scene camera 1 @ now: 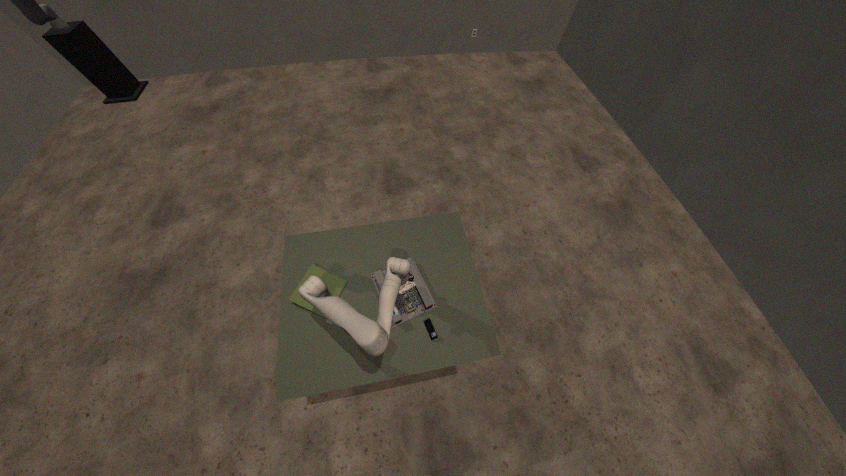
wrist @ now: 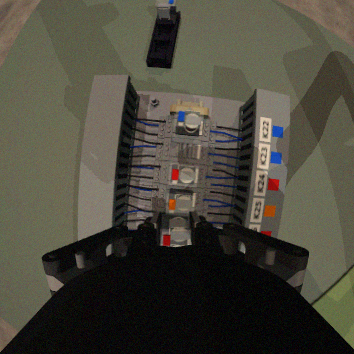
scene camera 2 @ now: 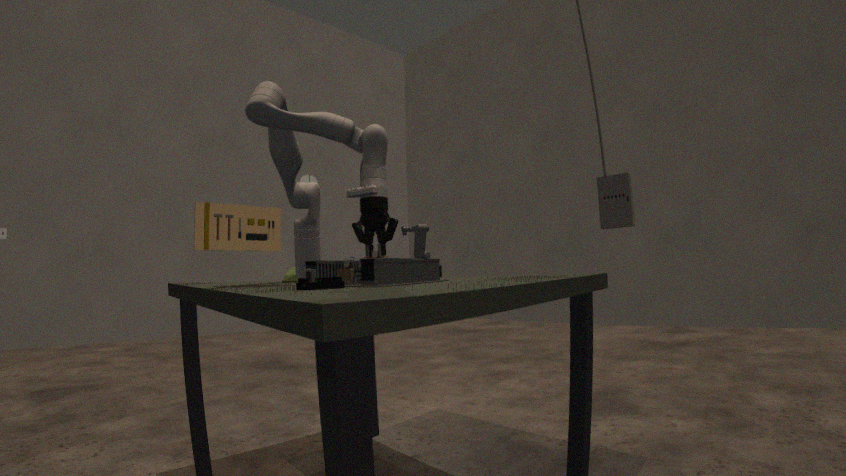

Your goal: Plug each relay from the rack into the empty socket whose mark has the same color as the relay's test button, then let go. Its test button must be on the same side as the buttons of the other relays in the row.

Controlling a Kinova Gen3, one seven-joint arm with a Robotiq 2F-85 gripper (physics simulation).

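Frame: origin at the arm's base, x ahead, y left, z up, level; metres.
Seen in the pictures: gripper, fingertip midpoint: (wrist: 175,220).
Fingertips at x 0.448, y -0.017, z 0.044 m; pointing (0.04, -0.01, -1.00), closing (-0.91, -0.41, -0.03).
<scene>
Pixels of each thing's top centre, then the offset from my fingertips to it. "*": a spot on its surface instead. Level surfaces: height alone.
- red mark at its top centre: (wrist: 264,235) 0.099 m back, 0.019 m right, 0.003 m down
- blue mark at its top centre: (wrist: 275,157) 0.073 m back, 0.101 m right, 0.003 m down
- black rack at its top centre: (wrist: 162,28) (scene camera 2: 320,277) (scene camera 1: 430,328) 0.118 m ahead, 0.229 m right, 0.044 m down
- blue-button relay at a spot on its surface: (wrist: 165,12) * 0.123 m ahead, 0.250 m right, 0.032 m down
- green table at its surface level: 0.067 m down
My gripper (scene camera 2: 376,254) (wrist: 175,220) points down over the near end of the relay row and is shut on a relay (wrist: 178,237) with a red test button at its left in the wrist view. The red mark (wrist: 266,233) is beside it; whether it is fully seated is hidden. Row relays with blue (wrist: 190,123), red (wrist: 186,175) and orange (wrist: 184,202) buttons also have them at left. The empty socket (wrist: 190,151) is at K23, with a blue mark (wrist: 275,158). The black rack (scene camera 1: 428,325) (scene camera 2: 320,284) (wrist: 159,56) holds a blue-button relay (wrist: 165,12) at its far end.
Grey wire ducts (wrist: 101,160) (wrist: 273,102) stand along both sides of the row, with thin wires between. A tan end piece (wrist: 189,106) closes the row's far end. A light green sheet (scene camera 1: 336,285) (wrist: 340,305) lies on the green table (scene camera 1: 354,248) near the arm's base.
</scene>
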